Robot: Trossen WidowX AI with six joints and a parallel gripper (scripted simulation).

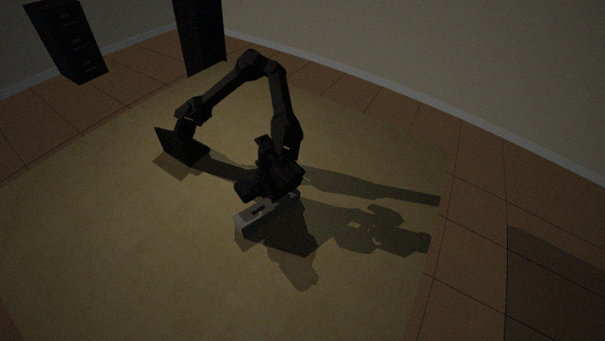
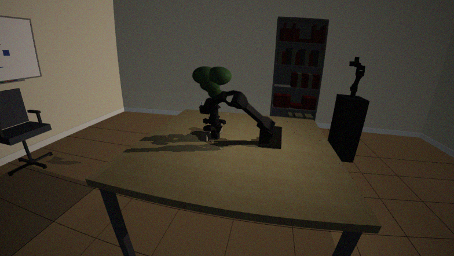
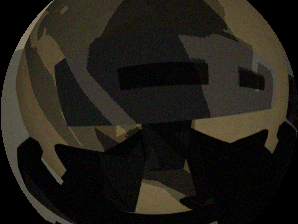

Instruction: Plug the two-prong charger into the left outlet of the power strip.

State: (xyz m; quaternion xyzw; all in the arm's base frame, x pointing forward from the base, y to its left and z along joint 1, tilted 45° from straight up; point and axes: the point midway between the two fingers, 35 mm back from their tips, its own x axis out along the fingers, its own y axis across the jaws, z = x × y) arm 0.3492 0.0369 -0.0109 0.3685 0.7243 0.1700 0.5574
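Now: gripper tip 20 mm short of the dark two-prong charger, 10 mm to the left of it and 10 mm below it.
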